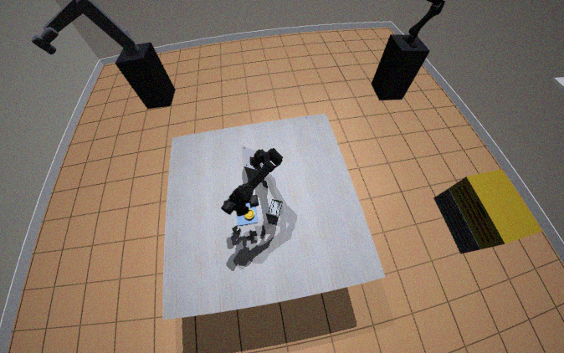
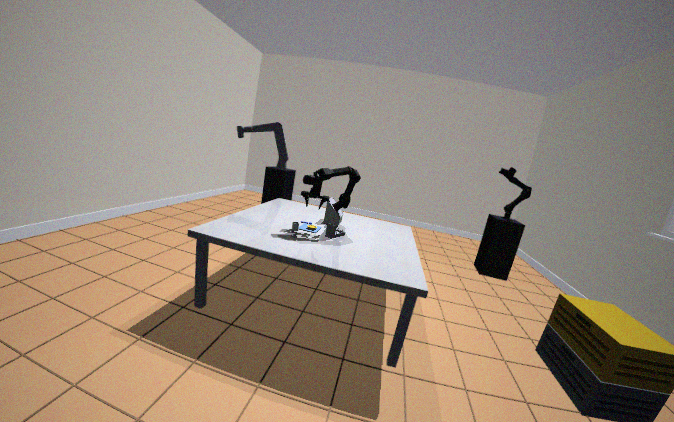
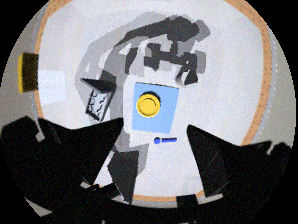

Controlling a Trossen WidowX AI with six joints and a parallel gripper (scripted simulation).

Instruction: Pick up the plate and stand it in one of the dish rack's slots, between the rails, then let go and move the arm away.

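The yellow plate is 130 mm below my gripper tip, 10 mm to the left of it and 10 mm behind it. The rest, counted from my gripper tip: light blue square pad (150 mm below, 20 mm behind, 10 mm to the right); white cup (120 mm below, 80 mm ahead, 70 mm to the right); blue spoon (140 mm below, 130 mm behind, 60 mm to the right).
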